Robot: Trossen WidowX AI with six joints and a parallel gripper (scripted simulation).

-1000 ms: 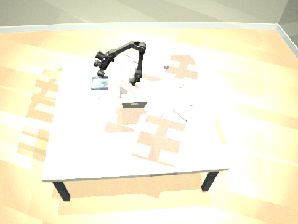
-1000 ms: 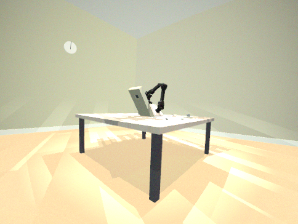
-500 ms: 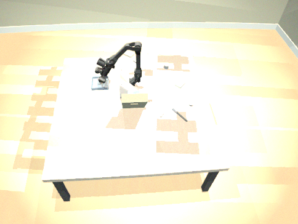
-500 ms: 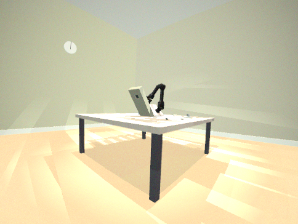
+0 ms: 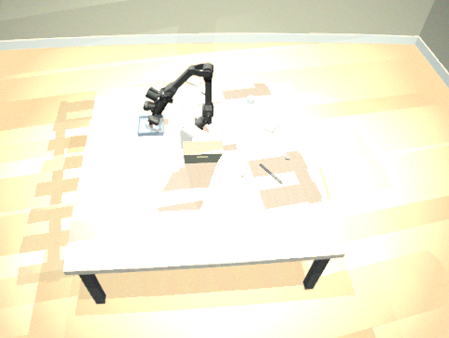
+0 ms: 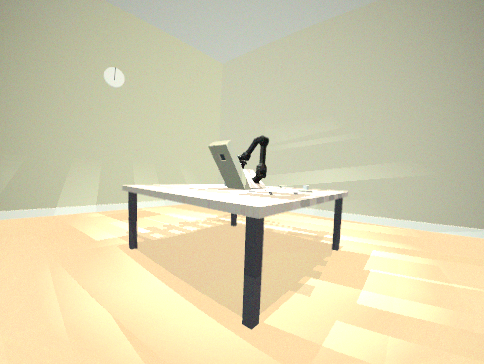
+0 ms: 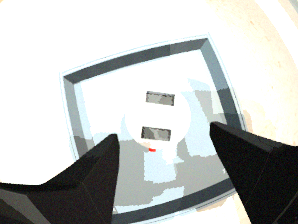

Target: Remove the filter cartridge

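The round white filter cartridge is 2 cm below my gripper tip and 1 cm to the right of it. Also, from my gripper tip: small white cylinder (61 cm to the left, 23 cm behind, 3 cm below); then grey-rimmed tray (4 cm below); then service panel (36 cm ahead, 30 cm to the left, 12 cm above).
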